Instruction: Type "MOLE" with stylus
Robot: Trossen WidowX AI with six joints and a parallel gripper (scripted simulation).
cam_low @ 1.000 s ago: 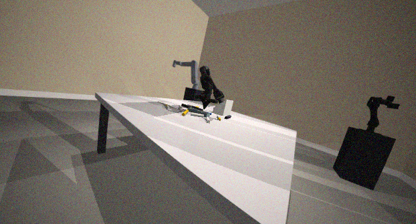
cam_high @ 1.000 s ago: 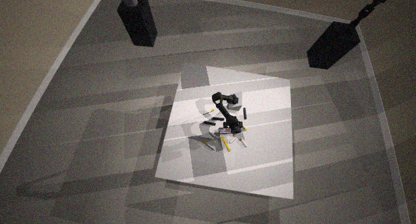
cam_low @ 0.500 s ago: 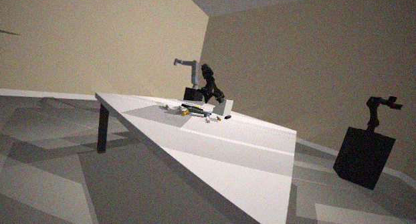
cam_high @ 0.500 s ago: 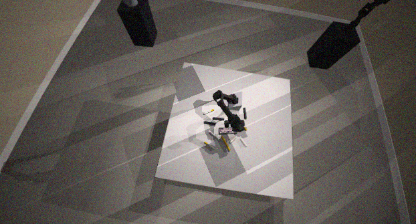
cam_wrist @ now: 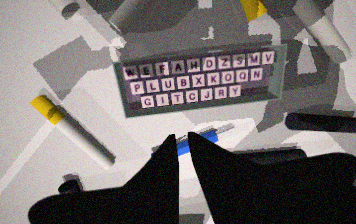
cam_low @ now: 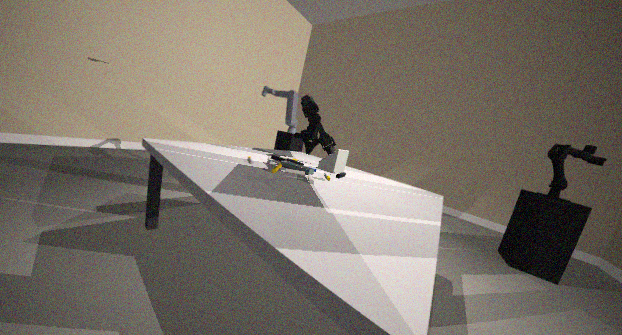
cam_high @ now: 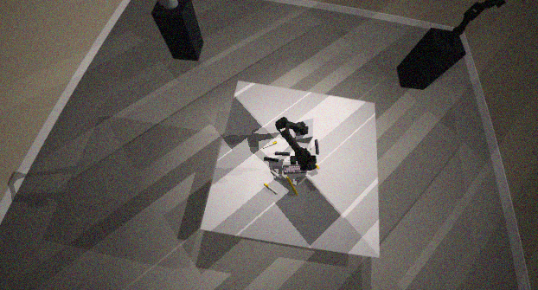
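The blue stylus is 5 cm behind my gripper tip, 5 cm to the right of it and 9 cm below it. Round my gripper tip: yellow pencil 16 cm ahead, 5 cm to the right, 9 cm below.
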